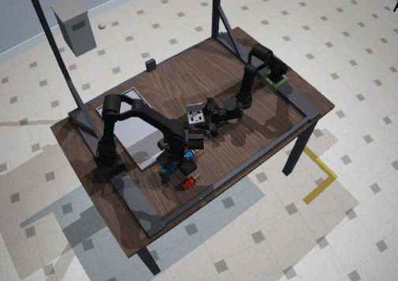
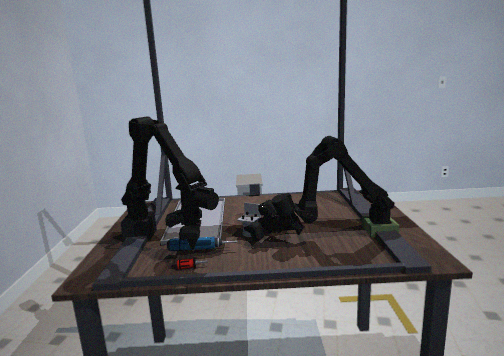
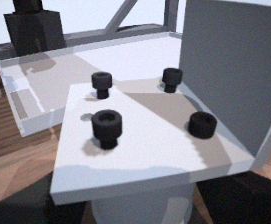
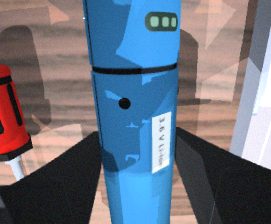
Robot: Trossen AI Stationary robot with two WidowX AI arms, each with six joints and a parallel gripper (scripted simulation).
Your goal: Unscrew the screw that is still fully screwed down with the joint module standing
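Now: left hand 20 mm to the left of the grey cylinder, 10 mm past it and 10 mm above it. The rest, counted from my left hand: dark frame rail (290 mm ahead, 30 mm to the left, 30 mm below); then screw (30 mm above, 10 mm to the right, 10 mm ahead); then bracket (30 mm above, 20 mm to the right, 10 mm behind).
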